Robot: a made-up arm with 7 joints.
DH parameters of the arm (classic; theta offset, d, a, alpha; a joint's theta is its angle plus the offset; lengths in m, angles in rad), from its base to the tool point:
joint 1: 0 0.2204 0 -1.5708
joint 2: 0 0 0 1.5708
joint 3: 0 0.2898 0.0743 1.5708
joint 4: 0 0 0.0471 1.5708
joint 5: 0 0.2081 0 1.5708
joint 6: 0 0 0.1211 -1.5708
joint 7: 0 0.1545 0 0
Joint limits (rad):
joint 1: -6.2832..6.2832
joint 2: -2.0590..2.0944
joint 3: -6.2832..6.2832
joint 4: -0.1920..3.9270
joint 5: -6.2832..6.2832
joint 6: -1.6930..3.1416
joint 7: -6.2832..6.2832
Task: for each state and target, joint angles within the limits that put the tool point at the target. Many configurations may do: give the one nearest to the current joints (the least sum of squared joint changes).
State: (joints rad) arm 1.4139 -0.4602 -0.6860 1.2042 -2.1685 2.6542 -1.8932
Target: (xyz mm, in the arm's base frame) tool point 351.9 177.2 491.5
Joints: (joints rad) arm 1.4199 0.1212 -0.5819 0.9558 -2.1710 2.2173 -1.8932
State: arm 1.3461 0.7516 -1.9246 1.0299 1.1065 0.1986 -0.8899
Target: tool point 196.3 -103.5 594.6
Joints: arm 1.4209 1.0594 -2.3241 0.8464 1.2397 -0.0435 -0.8899
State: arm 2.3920 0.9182 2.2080 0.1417 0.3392 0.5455 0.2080
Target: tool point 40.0 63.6 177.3
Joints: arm 2.7252 0.7707 2.2293 -0.1766 0.2056 1.4354 0.2080
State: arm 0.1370 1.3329 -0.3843 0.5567 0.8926 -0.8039 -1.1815
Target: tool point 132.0 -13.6 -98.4
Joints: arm 0.3339 1.4175 0.2008 0.2088 0.7030 -0.6127 -1.1815
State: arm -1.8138 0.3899 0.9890 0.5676 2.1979 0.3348 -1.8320
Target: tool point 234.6 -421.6 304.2
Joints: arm -1.8999 0.2759 0.9466 1.1889 2.1550 0.5154 -1.8320
